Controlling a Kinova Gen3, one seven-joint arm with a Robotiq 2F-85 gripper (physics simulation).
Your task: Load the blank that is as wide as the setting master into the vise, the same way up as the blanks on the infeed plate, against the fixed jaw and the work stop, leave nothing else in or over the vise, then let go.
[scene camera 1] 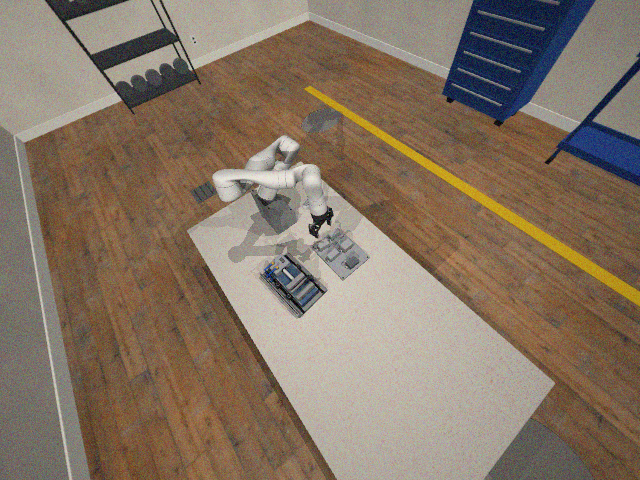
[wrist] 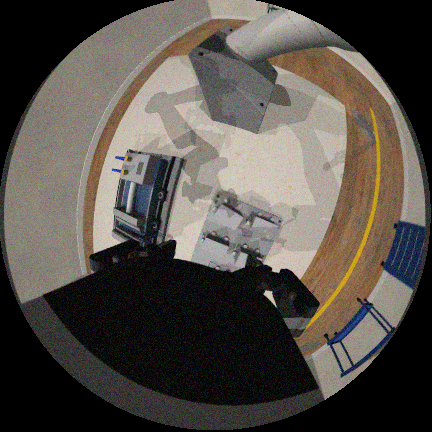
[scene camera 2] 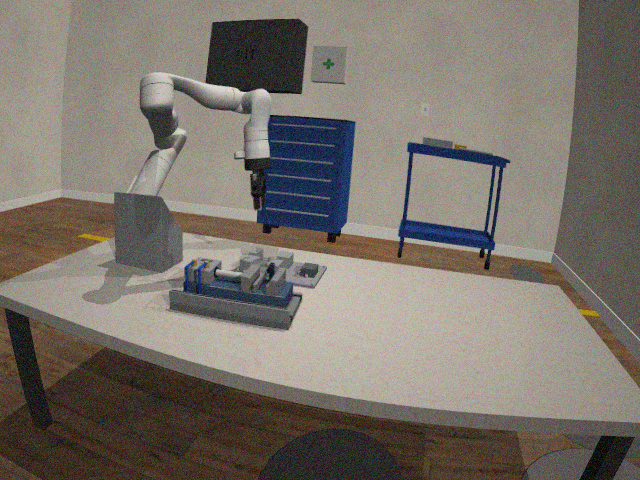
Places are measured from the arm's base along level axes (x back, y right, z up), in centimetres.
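Pixels of known places: gripper, fingertip midpoint: [scene camera 1: 323, 231] [wrist: 209, 255] [scene camera 2: 260, 208]; arm's base at its link origin: [scene camera 1: 265, 196] [wrist: 241, 48] [scene camera 2: 137, 206].
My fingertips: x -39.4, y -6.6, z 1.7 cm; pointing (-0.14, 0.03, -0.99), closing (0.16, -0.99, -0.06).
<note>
For each thing: its top centre in the pictures, then the offset to it from my fingertips.
- infeed plate at its top centre: [wrist: 231, 249] [scene camera 2: 280, 269] [scene camera 1: 340, 252] dx -6.1, dy -4.6, dz -19.2 cm
- darker block at its top centre: [scene camera 2: 310, 266] [scene camera 1: 352, 261] dx -15.3, dy -4.2, dz -16.7 cm
- vise at its top centre: [scene camera 2: 237, 268] [wrist: 122, 203] [scene camera 1: 289, 276] dx -2.2, dy +24.8, dz -10.1 cm
My gripper [scene camera 1: 322, 225] [scene camera 2: 257, 206] [wrist: 209, 255] is open and empty, pointing down high above the infeed plate's edge nearer the robot base. The infeed plate [scene camera 1: 341, 272] [wrist: 201, 252] lies on the table and bears several light-grey blanks, among them one blank [scene camera 1: 333, 254] [wrist: 227, 218] near its middle in scene camera 1. A darker block [scene camera 1: 352, 262] [scene camera 2: 309, 268] sits at its far end; I cannot tell whether it is the setting master. The vise [scene camera 1: 293, 283] [scene camera 2: 242, 292] [wrist: 144, 197] stands beside the plate. No blank can be made out between its grey jaws. The work stop is too small to tell.
The vise stands in a low grey tray [scene camera 1: 298, 312] [scene camera 2: 227, 310]. Blue levers [scene camera 2: 187, 276] [wrist: 119, 158] stick out at its end near the robot base. The grey robot pedestal [scene camera 1: 279, 214] [scene camera 2: 147, 235] [wrist: 235, 95] stands at the table's end. A blue drawer cabinet [scene camera 2: 310, 170] stands beyond the table.
</note>
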